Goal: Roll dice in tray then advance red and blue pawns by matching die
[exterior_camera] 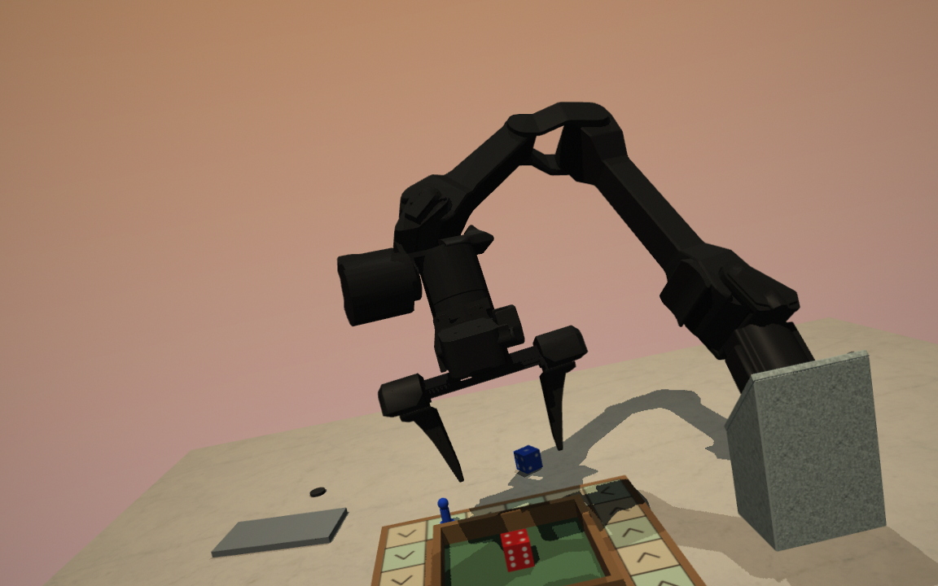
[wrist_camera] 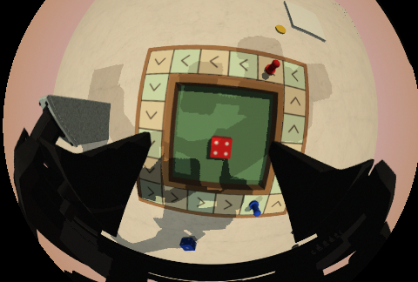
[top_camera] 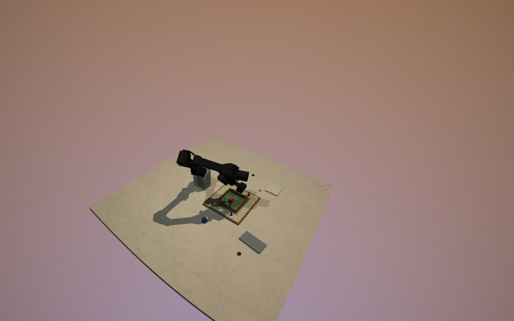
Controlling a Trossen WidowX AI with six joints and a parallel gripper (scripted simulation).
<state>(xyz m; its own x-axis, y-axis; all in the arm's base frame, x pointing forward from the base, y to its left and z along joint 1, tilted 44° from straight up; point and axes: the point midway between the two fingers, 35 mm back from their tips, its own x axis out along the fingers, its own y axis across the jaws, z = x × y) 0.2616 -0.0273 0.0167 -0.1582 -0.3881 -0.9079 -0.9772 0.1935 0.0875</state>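
Now: the red pawn 100 mm to the left of my gripper tip, 90 mm below it and 80 mm ahead of it. Also, from my gripper tip: small yellow disc 200 mm to the left, 130 mm ahead, 110 mm below; then green tray 110 mm below, 10 mm to the right, 10 mm ahead; then blue pawn 120 mm to the right, 90 mm below, 60 mm ahead.
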